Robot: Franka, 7 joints.
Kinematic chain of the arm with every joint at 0, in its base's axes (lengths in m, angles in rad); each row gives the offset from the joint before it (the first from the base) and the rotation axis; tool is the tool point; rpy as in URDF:
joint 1: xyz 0 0 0.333 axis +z
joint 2: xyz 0 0 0 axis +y
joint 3: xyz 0 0 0.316 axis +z
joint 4: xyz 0.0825 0 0 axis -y
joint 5: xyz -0.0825 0 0.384 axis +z
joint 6: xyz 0 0 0 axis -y
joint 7: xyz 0.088 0 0 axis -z
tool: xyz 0 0 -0.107 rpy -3.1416 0 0
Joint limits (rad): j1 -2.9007..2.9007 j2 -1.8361..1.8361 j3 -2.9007..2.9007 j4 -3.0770..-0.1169 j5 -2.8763..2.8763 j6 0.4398..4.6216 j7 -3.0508..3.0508
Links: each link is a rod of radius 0.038 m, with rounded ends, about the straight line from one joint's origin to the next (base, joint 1, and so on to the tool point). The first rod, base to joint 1, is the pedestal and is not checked.
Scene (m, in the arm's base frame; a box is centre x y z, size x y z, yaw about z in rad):
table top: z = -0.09
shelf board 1: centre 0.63 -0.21 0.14 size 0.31 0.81 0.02 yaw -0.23
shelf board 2: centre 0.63 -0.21 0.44 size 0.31 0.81 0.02 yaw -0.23
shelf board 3: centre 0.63 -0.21 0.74 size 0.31 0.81 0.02 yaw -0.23
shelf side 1: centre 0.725 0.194 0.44 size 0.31 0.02 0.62 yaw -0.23
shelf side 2: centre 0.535 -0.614 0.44 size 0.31 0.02 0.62 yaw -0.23
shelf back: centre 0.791 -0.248 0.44 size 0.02 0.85 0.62 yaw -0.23
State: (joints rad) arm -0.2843 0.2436 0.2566 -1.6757 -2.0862 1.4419 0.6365
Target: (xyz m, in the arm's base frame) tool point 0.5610 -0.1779 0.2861
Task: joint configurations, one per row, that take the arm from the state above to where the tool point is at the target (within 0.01 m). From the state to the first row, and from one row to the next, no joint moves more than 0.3 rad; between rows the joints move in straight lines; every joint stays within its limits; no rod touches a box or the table.
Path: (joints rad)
1: -0.2641 0.0042 0.2800 -1.9392 -1.9675 1.2939 0.6365
2: -0.2439 -0.2351 0.3034 -2.2027 -1.8489 1.1459 0.6365
3: -0.2238 -0.4745 0.3268 -2.4661 -1.7302 0.9980 0.6365
4: -0.2503 -0.1979 0.2951 -2.5664 -1.7463 1.1038 0.6365
5: -0.2769 0.0786 0.2634 -2.6667 -1.7624 1.2096 0.6365
6: -0.3009 0.2563 0.2401 -2.3758 -1.8710 1.3175 0.6365
7: -0.3250 0.4339 0.2169 -2.0850 -1.9796 1.4253 0.6365

